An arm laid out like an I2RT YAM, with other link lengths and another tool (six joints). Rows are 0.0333 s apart.
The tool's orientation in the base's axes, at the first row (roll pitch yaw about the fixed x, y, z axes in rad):
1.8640, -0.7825, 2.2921
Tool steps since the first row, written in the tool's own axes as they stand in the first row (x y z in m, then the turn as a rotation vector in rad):
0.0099, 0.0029, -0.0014, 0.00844, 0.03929, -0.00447
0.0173, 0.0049, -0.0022, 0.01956, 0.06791, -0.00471
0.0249, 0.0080, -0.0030, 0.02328, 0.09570, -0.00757
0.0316, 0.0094, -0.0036, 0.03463, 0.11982, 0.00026
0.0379, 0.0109, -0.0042, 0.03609, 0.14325, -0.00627
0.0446, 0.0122, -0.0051, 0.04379, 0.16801, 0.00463
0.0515, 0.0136, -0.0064, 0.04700, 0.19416, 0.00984
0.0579, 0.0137, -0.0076, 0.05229, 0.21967, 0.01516
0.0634, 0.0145, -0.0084, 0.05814, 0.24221, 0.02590
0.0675, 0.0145, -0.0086, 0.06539, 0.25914, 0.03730
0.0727, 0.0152, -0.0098, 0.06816, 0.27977, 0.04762
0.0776, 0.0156, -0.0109, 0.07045, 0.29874, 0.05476
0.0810, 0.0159, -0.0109, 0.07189, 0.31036, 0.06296
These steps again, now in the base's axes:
-0.0035, 0.0033, 0.0092, 0.01948, -0.01143, 0.03354
-0.0061, 0.0059, 0.0160, 0.03310, -0.01474, 0.06086
-0.0081, 0.0084, 0.0236, 0.04810, -0.02379, 0.08293
-0.0107, 0.0110, 0.0294, 0.06335, -0.01922, 0.10571
-0.0130, 0.0134, 0.0350, 0.07438, -0.03097, 0.12398
-0.0158, 0.0159, 0.0408, 0.09355, -0.02614, 0.14399
-0.0188, 0.0181, 0.0469, 0.11242, -0.02860, 0.16293
-0.0225, 0.0205, 0.0517, 0.12996, -0.02967, 0.18289
-0.0250, 0.0226, 0.0563, 0.14843, -0.02524, 0.20012
-0.0270, 0.0246, 0.0592, 0.16292, -0.01778, 0.21439
-0.0297, 0.0262, 0.0636, 0.18133, -0.01472, 0.22823
-0.0324, 0.0278, 0.0675, 0.19700, -0.01389, 0.24126
-0.0338, 0.0296, 0.0701, 0.20882, -0.01035, 0.24848

